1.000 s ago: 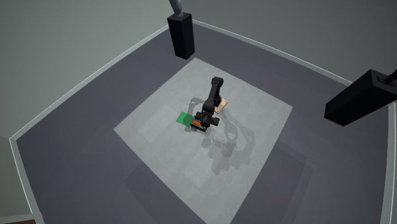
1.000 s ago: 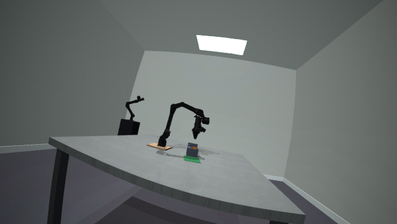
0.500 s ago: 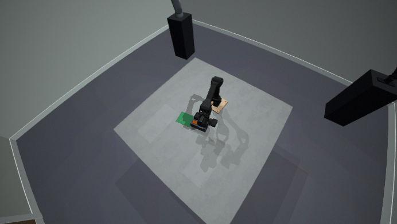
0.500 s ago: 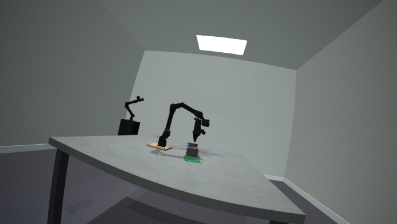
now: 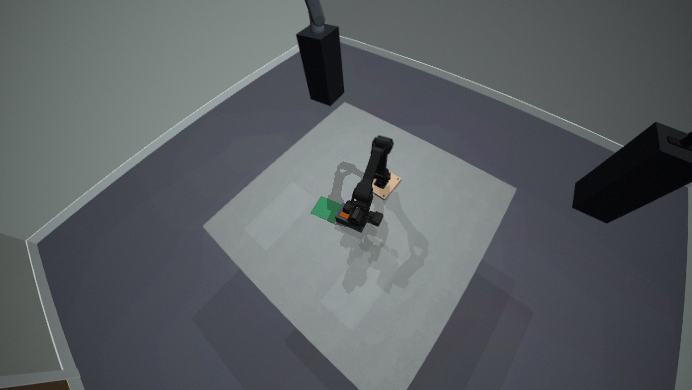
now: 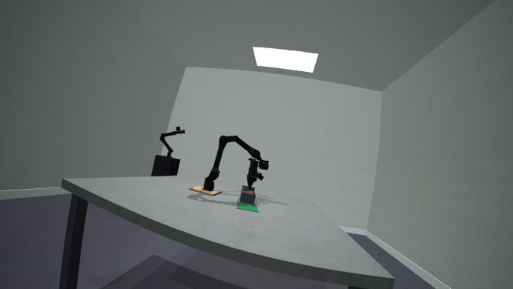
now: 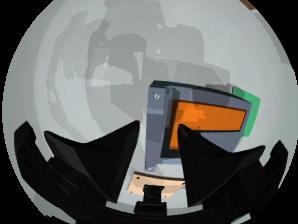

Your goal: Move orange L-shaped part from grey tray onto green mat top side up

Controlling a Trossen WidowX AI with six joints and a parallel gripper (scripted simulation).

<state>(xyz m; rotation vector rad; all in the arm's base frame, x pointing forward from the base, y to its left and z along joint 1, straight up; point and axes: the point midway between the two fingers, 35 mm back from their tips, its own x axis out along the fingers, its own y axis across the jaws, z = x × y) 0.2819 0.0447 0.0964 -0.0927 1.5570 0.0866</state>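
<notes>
My gripper tip is now 6 cm to the left of the orange L-shaped part and 2 cm above it. Round my gripper tip: green mat (22 cm to the right, 9 cm below, 2 cm ahead).
</notes>
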